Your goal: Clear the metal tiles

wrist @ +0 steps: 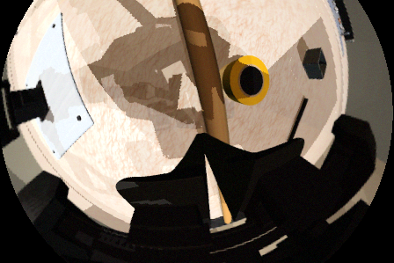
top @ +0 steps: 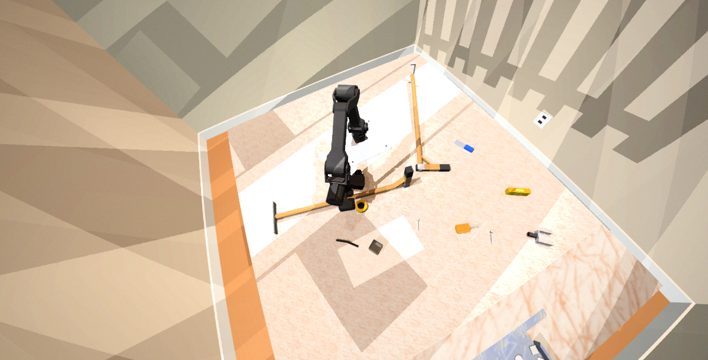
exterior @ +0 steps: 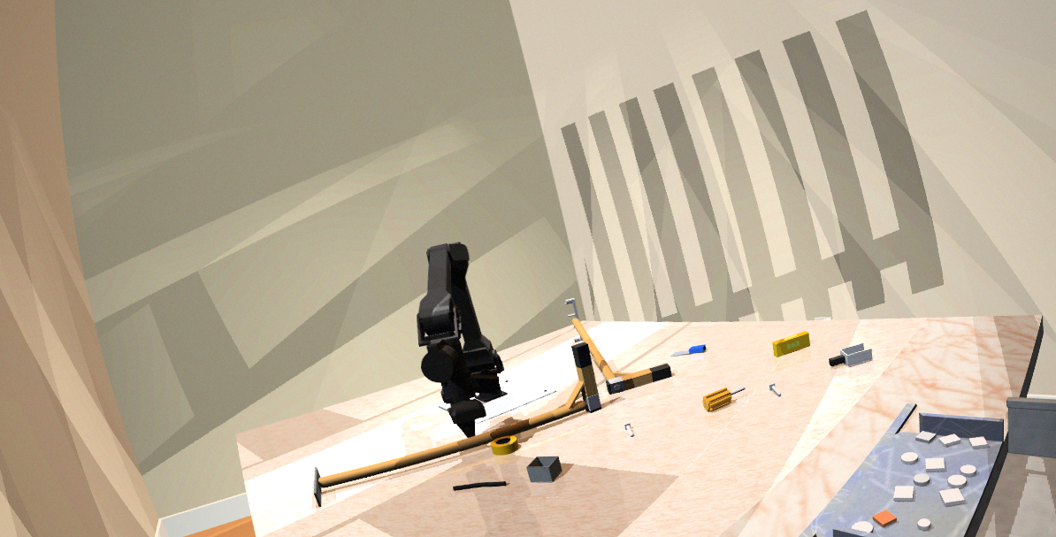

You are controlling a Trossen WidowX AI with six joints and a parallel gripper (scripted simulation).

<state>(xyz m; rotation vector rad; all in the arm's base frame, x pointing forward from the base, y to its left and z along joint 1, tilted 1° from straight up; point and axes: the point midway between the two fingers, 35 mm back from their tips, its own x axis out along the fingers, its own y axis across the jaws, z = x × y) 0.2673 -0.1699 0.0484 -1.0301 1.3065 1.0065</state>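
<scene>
Right now the long scraper is 10 mm ahead of my gripper tip, 30 mm to the right of it and 50 mm above it. Also, from my gripper tip: grey box (240 mm ahead, 20 mm to the left, 10 mm below); yellow tape roll (70 mm ahead, 30 mm to the left, 10 mm below); black strip (180 mm ahead, 70 mm to the right, 10 mm below).
</scene>
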